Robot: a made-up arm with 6 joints. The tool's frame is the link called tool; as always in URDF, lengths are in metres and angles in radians.
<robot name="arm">
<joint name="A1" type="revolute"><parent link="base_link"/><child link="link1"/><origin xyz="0.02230 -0.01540 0.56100" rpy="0.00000 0.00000 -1.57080"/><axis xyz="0 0 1"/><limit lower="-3.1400" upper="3.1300"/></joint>
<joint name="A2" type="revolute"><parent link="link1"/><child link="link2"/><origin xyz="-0.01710 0.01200 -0.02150" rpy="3.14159 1.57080 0.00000"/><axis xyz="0 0 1"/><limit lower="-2.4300" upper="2.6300"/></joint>
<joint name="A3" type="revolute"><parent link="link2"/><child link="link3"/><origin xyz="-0.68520 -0.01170 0.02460" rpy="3.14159 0.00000 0.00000"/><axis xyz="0 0 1"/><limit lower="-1.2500" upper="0.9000"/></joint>
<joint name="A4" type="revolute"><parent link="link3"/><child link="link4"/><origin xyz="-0.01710 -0.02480 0.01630" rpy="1.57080 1.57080 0.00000"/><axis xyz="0 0 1"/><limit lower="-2.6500" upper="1.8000"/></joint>
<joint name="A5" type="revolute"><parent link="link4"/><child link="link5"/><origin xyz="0.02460 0.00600 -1.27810" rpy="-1.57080 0.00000 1.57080"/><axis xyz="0 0 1"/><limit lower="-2.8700" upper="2.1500"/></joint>
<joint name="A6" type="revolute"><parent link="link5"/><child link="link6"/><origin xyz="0.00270 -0.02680 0.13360" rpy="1.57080 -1.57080 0.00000"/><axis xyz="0 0 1"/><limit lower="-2.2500" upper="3.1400"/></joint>
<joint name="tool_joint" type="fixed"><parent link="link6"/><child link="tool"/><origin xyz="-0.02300 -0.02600 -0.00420" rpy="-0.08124 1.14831 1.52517"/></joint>
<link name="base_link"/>
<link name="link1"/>
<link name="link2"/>
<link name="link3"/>
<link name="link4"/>
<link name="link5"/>
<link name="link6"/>
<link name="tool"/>
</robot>
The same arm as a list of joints. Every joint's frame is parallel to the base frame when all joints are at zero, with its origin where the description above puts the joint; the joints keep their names.
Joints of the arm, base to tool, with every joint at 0 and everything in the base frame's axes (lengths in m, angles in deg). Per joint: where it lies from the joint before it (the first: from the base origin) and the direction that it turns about. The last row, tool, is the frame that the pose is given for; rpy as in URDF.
A1: offset 0.0223 -0.0154 0.561 axis 0 0 1
A2: offset 0.012 0.0171 -0.0215 axis 0 1 0
A3: offset 0.0117 0.0246 0.6852 axis 0 -1 0
A4: offset -0.0248 -0.0163 0.0171 axis -1 0 0
A5: offset 1.2781 0.0246 -0.006 axis 0 -1 0
A6: offset -0.0268 -0.1336 -0.0027 axis -1 0 0
tool: offset 0.0042 0.023 -0.026 rpy -1.79 -24.18 -1.17
Joint limits (deg, base to tool): -179.91..179.34 -139.23..150.69 -71.62..51.57 -151.83..103.13 -164.44..123.19 -128.92..179.91

